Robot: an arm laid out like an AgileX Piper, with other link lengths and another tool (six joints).
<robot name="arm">
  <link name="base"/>
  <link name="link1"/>
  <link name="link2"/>
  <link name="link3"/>
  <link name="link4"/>
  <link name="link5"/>
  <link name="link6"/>
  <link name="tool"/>
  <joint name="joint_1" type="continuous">
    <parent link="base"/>
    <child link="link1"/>
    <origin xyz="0 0 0.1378"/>
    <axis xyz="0 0 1"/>
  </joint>
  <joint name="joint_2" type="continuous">
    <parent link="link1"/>
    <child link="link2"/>
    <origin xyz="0 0 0"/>
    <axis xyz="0 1 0"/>
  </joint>
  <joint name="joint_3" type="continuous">
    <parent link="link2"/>
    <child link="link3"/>
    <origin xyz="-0.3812 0 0.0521"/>
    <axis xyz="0 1 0"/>
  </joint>
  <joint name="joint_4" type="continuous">
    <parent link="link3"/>
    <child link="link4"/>
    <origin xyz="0.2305 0 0.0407"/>
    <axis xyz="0.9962 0 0.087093"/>
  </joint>
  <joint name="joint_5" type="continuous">
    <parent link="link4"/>
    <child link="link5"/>
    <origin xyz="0 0 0"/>
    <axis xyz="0 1 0"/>
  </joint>
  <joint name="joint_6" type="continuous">
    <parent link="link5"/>
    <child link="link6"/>
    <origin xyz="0.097 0 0.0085"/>
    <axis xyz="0.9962 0 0.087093"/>
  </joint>
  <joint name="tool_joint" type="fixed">
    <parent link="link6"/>
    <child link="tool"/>
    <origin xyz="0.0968 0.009 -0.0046" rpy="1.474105 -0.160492 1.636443"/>
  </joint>
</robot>
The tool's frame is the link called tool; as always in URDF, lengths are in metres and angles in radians. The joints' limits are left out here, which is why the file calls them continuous.
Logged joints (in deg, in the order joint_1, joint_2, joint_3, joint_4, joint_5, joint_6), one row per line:
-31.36, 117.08, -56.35, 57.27, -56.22, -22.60
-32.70, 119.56, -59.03, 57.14, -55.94, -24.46
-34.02, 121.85, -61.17, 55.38, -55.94, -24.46
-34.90, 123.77, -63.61, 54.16, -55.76, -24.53
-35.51, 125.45, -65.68, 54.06, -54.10, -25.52
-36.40, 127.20, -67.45, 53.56, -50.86, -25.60
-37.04, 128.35, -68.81, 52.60, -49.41, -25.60
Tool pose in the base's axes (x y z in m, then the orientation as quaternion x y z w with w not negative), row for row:
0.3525, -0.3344, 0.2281, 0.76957, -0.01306, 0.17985, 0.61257
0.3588, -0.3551, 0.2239, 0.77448, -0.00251, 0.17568, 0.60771
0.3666, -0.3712, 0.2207, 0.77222, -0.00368, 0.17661, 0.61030
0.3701, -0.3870, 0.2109, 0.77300, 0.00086, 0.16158, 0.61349
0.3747, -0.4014, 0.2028, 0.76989, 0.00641, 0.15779, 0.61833
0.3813, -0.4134, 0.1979, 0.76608, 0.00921, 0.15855, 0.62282
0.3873, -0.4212, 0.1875, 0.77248, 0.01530, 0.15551, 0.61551
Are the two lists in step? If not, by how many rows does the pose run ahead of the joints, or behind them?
The pose runs 2 rows behind the joints: the pose in row i belongs to the joints in row i - 2.
